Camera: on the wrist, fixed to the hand. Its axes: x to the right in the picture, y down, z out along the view.
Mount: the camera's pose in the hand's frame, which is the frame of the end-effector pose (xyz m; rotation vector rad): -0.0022 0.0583 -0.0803 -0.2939 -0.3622 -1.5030
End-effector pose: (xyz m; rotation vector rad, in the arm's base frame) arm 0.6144 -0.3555 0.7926 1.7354 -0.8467 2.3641
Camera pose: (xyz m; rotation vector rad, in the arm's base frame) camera 0.5242 -0.3656 0.7524 1.6532 0.1840 0.9027
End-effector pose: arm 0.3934 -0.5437 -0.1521 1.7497 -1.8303 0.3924
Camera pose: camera 0.3522 -0.4899 -0.0796 2.4482 -0.2867 -0.7704
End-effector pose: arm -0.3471 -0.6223 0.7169 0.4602 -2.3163 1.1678
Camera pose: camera -0.3520 -0.5232 0.7186 1.8946 -1.5126 -0.0175
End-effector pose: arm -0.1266 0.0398 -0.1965 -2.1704 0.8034 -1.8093
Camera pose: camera -0.2196 0.0072 -0.2082 2.0695 0.6099 0.8764
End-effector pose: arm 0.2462 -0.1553 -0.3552 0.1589 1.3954 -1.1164
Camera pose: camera 0.2314 -0.0696 -0.4030 -1.4493 1.2131 -1.9257
